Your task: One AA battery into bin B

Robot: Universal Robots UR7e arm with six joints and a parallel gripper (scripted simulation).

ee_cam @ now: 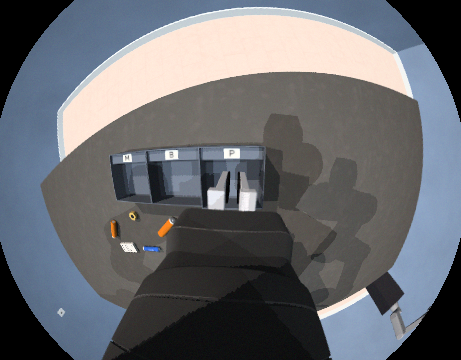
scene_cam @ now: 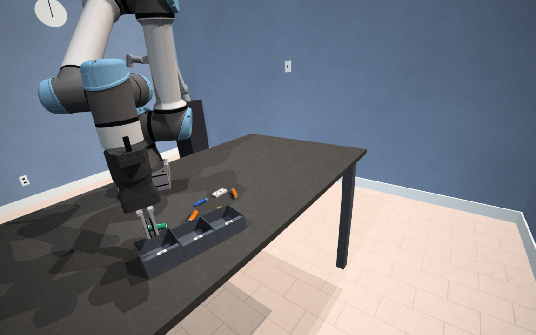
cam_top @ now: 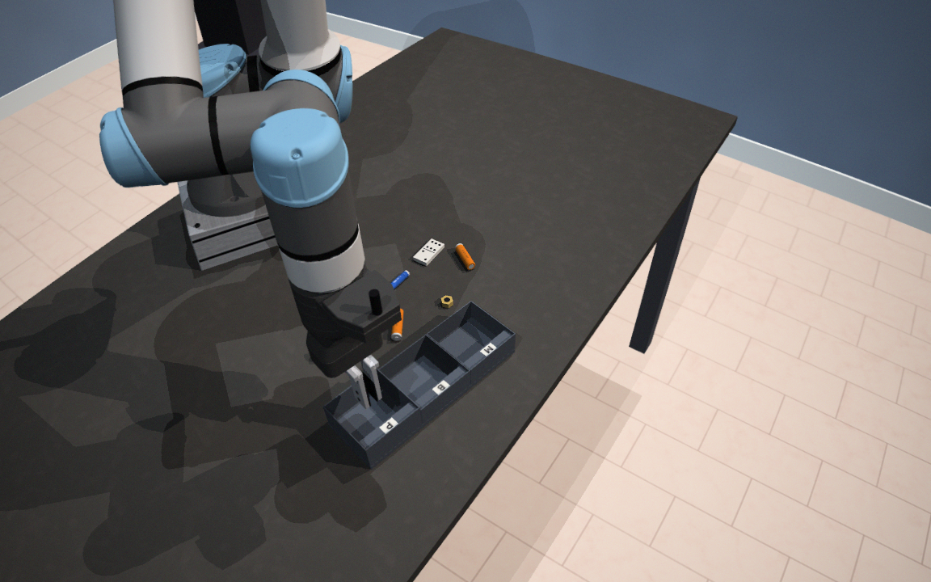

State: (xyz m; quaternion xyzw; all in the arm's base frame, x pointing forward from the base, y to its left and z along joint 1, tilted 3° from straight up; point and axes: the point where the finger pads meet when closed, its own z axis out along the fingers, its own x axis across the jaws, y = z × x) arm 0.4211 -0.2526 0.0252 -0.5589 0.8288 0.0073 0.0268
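Now: the bin 8 cm to the left of my hand, 7 cm below it and 2 cm ahead of it. The rest, counted from my hand: brass nut (23 cm to the left, 9 cm below, 2 cm behind); green battery (12 cm behind, 9 cm below, 8 cm to the left); blue battery (23 cm to the left, 10 cm behind, 9 cm below).
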